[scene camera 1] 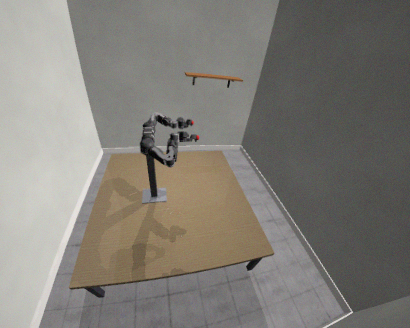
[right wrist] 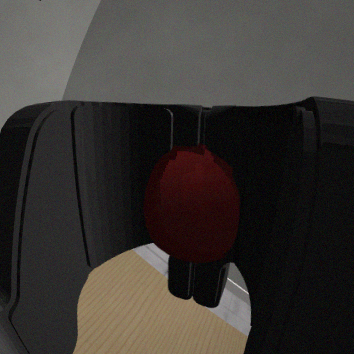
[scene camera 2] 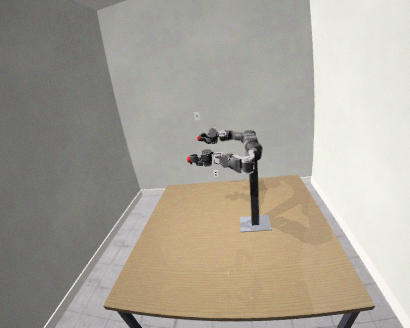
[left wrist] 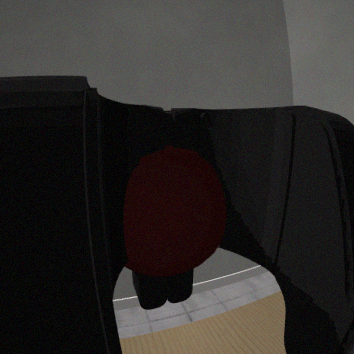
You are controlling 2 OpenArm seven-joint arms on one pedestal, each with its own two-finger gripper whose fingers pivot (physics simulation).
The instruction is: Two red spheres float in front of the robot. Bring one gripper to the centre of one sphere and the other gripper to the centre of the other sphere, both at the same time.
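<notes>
One red sphere (scene camera 1: 192, 122) (scene camera 2: 189, 159) (left wrist: 172, 210) is at the tip of my left gripper (scene camera 1: 189, 123) (scene camera 2: 193, 159) (left wrist: 167, 295). The other red sphere (scene camera 1: 198, 137) (scene camera 2: 199, 138) (right wrist: 192, 205) is at the tip of my right gripper (scene camera 1: 195, 137) (scene camera 2: 202, 138) (right wrist: 193, 295). Both grippers are shut, with their fingers together. In each wrist view the fingers run into the sphere from above and their dark tips come out below it, so the fingers overlap the sphere. The part of the fingers inside each sphere is hidden.
Both arms reach out side by side from the pedestal (scene camera 1: 152, 175) (scene camera 2: 255, 200), high above the wooden table (scene camera 1: 210, 210) (scene camera 2: 190, 260). An orange shelf (scene camera 1: 214, 76) is on the wall in scene camera 1. Grey walls stand around the table.
</notes>
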